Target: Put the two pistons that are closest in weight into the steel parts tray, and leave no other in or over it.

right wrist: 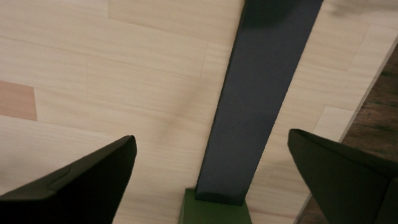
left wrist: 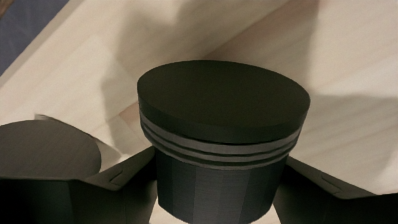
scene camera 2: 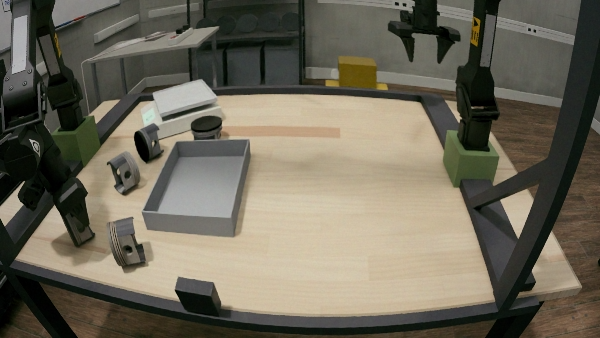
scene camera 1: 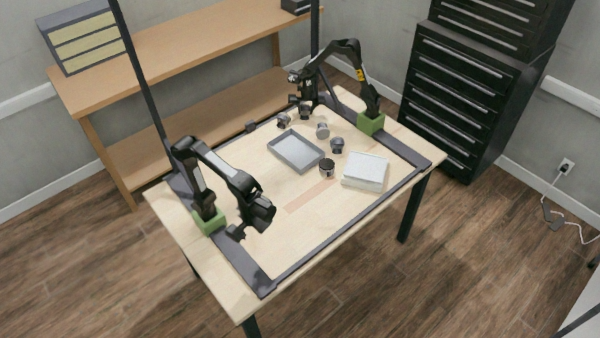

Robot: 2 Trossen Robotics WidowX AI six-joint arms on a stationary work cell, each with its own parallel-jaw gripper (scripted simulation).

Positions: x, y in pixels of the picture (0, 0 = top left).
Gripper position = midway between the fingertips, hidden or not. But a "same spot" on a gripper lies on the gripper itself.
My right gripper shows in the right wrist view point(211, 139), in scene camera 2 and in scene camera 1; in the left wrist view it is out of frame. A white scale shows in scene camera 2 and in scene camera 1; in the right wrist view it is out of frame, in the left wrist view it is out of frame. One and the same spot on my right gripper: point(scene camera 1: 236, 233) is point(scene camera 2: 449, 27). One and the same spot on the white scale: point(scene camera 1: 345, 180) is point(scene camera 2: 218, 104).
